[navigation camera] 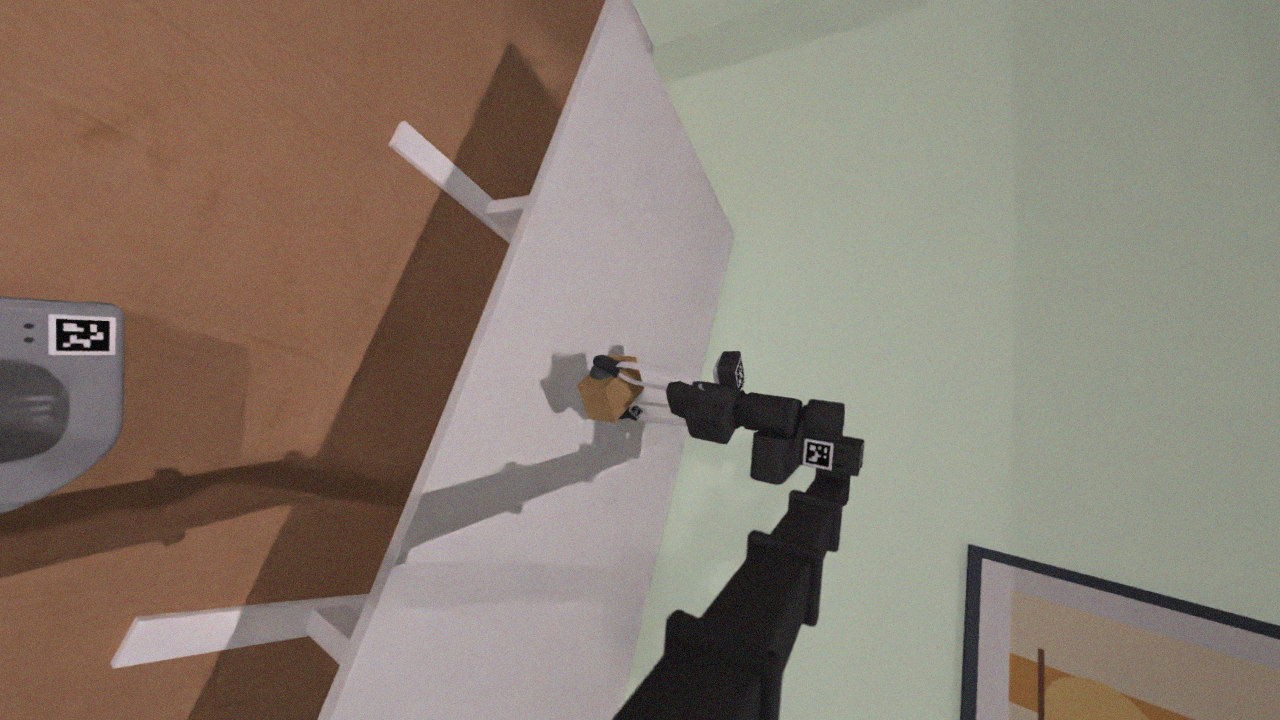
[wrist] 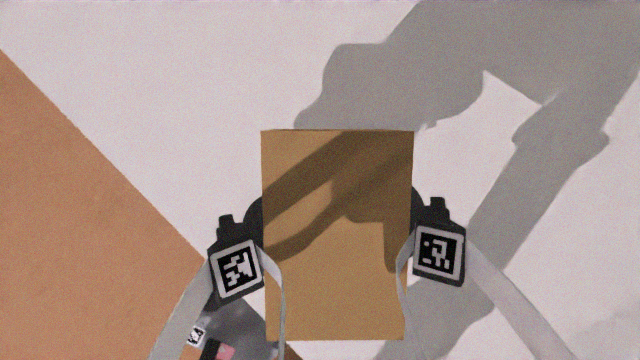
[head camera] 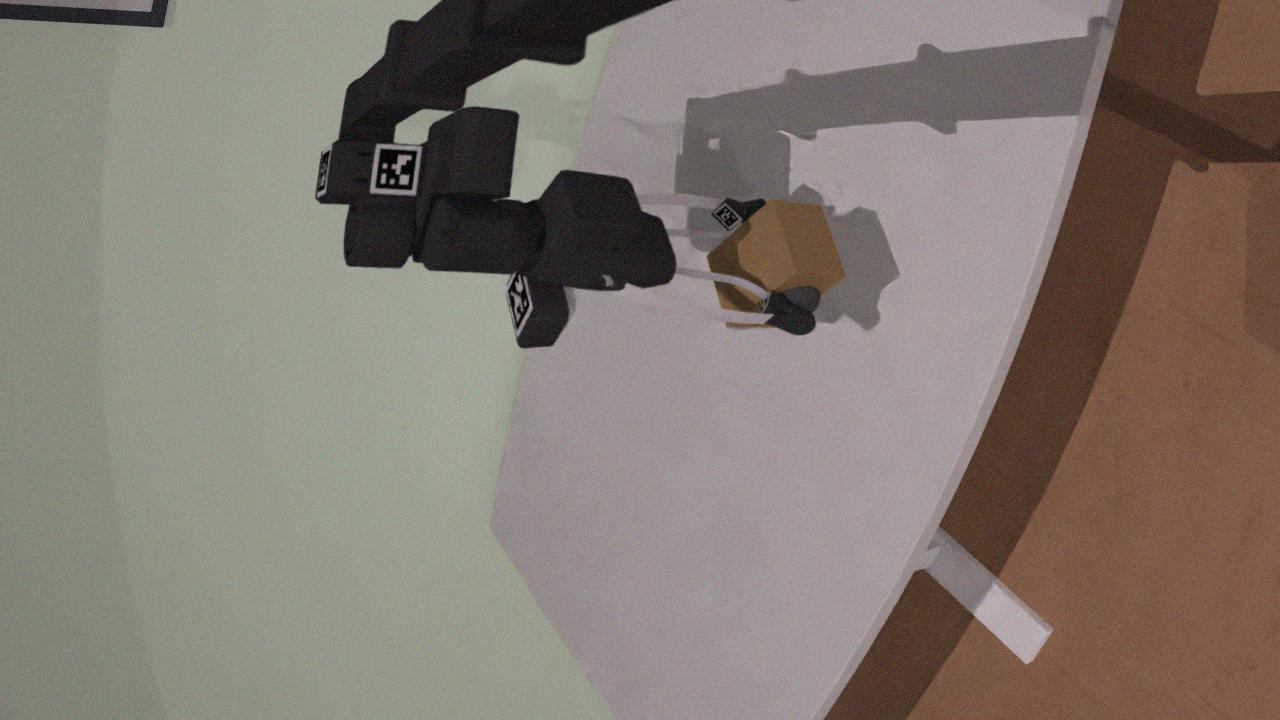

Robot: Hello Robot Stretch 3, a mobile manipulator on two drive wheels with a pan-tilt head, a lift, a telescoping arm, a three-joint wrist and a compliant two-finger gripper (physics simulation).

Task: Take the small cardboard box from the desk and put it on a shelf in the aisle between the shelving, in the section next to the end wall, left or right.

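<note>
The small cardboard box is plain brown. My gripper is shut on it, with one dark fingertip pressed against each side. The box is held a little above the white desk; its shadow lies apart from it on the desk top in the head and navigation views. In the wrist view the box sits upright and square between the fingers. The shelving, the aisle and the end wall do not show in these views.
A pale green wall stands behind the desk. A framed picture hangs on it. White desk legs reach down to the brown floor. My grey base shows at the left of the navigation view.
</note>
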